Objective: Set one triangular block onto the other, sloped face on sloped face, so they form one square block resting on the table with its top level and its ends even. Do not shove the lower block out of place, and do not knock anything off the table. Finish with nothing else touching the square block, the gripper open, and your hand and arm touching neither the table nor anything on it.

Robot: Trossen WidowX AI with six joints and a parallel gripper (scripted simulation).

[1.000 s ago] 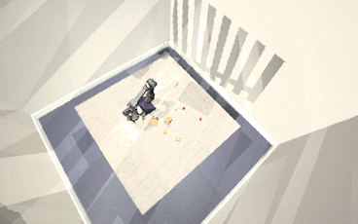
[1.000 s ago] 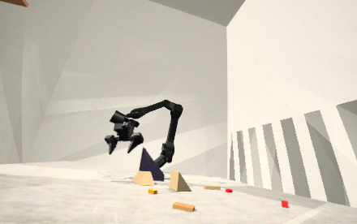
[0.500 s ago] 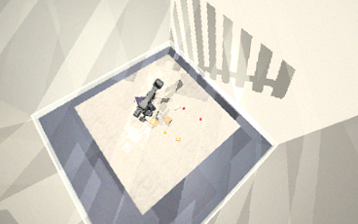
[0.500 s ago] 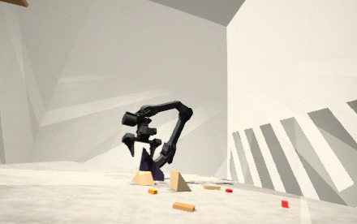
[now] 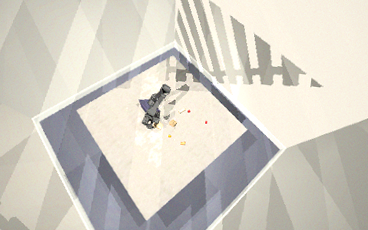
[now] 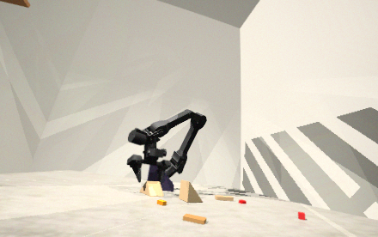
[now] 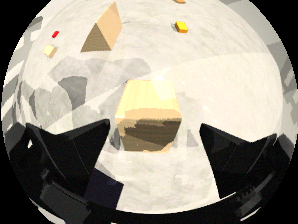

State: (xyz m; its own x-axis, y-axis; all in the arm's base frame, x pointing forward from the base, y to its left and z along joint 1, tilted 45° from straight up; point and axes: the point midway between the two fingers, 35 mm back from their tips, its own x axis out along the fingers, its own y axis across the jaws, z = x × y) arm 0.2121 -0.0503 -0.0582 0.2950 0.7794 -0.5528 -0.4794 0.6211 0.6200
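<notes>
My gripper tip is 20 mm above the tan triangular block and 10 mm to the right of it. The rest, counted from my gripper tip: orange cube 170 mm ahead, 40 mm to the left, 30 mm below.
</notes>
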